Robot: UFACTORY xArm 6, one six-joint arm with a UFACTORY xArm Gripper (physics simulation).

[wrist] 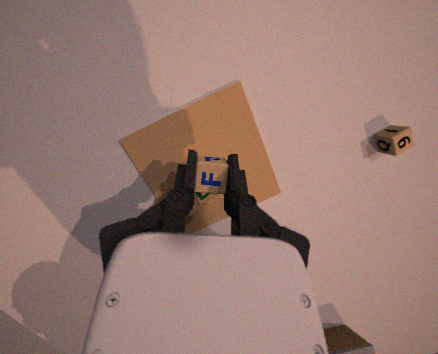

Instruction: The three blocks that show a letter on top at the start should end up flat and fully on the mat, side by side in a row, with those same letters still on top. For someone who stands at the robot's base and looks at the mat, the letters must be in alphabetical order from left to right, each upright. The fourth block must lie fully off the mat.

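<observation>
My gripper is shut on a wooden block with a blue F, held over the tan mat. The F is turned sideways in the wrist view, and part of another blue mark shows on the face above it. A block with green marks is mostly hidden behind the held block and the fingers; its letter cannot be read. A block with black marks sits off the mat at the right, with a Q-like mark, a 6-like mark and a short bar on its faces.
The mat lies turned at an angle, its near part hidden by the gripper. A brown object with a pale edge shows partly at the bottom right, beside the gripper housing. Large shadows fall across the left side and part of the mat.
</observation>
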